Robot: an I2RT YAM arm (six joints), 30 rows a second.
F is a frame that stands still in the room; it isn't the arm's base.
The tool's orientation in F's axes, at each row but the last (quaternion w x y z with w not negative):
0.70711 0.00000 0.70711 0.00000
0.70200 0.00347 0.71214 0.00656
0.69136 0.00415 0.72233 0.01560
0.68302 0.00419 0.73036 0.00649
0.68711 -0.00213 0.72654 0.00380
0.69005 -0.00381 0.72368 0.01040
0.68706 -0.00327 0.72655 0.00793
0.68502 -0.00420 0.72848 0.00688
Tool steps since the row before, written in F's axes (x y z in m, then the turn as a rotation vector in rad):
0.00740 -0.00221 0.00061 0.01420 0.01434 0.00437
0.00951 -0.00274 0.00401 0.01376 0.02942 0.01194
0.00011 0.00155 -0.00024 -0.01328 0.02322 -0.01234
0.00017 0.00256 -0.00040 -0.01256 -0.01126 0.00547
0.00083 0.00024 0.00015 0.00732 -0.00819 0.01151
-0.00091 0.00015 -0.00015 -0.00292 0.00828 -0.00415
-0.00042 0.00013 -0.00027 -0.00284 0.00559 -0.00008
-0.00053 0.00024 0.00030 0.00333 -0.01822 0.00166
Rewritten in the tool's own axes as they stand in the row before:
-0.00061 -0.00221 0.00740 -0.00437 0.01434 0.01420
-0.00418 -0.00272 0.00944 -0.01172 0.02953 0.01372
0.00028 0.00154 0.00015 0.01355 0.02307 -0.01234
0.00043 0.00255 0.00021 -0.00479 -0.01114 -0.01294
-0.00020 0.00023 0.00082 -0.01192 -0.00822 0.00660
0.00019 0.00017 -0.00090 0.00436 0.00830 -0.00255
0.00029 0.00013 -0.00040 0.00027 0.00563 -0.00274
-0.00027 0.00025 -0.00054 -0.00192 -0.01826 0.00293

